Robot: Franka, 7 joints.
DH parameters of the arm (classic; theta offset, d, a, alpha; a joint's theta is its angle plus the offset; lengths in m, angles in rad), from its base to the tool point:
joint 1: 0 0.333 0 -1.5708
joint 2: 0 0 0 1.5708
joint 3: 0 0.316 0.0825 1.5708
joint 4: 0 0 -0.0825 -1.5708
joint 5: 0 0.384 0 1.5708
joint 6: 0 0 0.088 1.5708
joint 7: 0 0.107 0 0
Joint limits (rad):
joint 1: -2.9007..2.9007
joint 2: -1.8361..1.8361
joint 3: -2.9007..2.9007
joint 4: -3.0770..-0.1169
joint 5: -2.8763..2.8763
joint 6: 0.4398..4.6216
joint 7: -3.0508..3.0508
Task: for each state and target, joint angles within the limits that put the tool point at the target. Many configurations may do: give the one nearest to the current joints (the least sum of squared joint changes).
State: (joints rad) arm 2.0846 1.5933 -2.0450 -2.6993 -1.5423 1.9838 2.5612
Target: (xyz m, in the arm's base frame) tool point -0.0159 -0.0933 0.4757
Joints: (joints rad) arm 1.7184 1.6474 -2.5786 -3.0770 -0.8066 1.1214 2.5612
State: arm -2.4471 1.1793 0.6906 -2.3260 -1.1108 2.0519 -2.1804
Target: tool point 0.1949 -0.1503 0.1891
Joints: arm -2.8663 1.3803 1.2808 -2.9430 -0.8934 1.9479 -2.1804
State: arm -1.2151 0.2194 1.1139 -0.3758 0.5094 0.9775 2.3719
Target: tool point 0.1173 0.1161 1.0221
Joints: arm -1.0417 0.0342 1.3621 -0.1169 0.7698 0.8235 2.3719
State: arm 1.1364 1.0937 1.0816 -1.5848 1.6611 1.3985 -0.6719
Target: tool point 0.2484 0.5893 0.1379
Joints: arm 0.5129 1.1452 0.5687 -1.6301 1.6381 1.3744 -0.6719
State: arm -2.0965 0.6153 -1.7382 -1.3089 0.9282 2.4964 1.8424
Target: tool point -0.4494 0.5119 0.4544
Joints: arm -2.8984 0.9455 -1.4376 -1.7058 0.9282 2.4210 1.8424
